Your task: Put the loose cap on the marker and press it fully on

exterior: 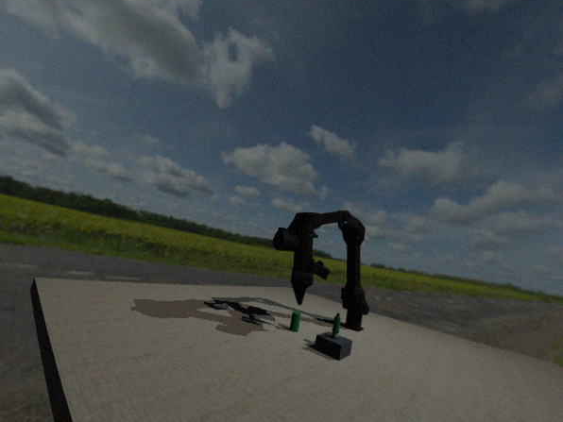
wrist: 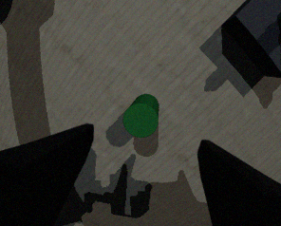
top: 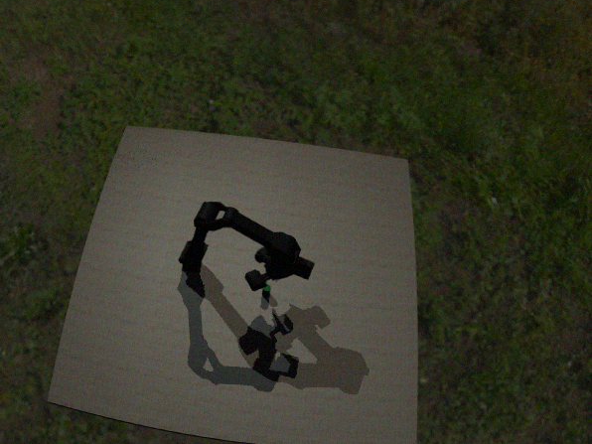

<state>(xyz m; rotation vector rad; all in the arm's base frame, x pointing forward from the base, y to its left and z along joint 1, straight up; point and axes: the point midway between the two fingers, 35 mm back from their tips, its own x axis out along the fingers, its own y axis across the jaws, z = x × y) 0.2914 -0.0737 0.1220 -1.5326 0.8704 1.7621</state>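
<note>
Right now my gripper tip is 10 mm past the green cap, 10 mm to the left of it and 60 mm above it. From my gripper tip the other things lie so: dark holder block (30 mm ahead, 140 mm to the left, 70 mm below).
</note>
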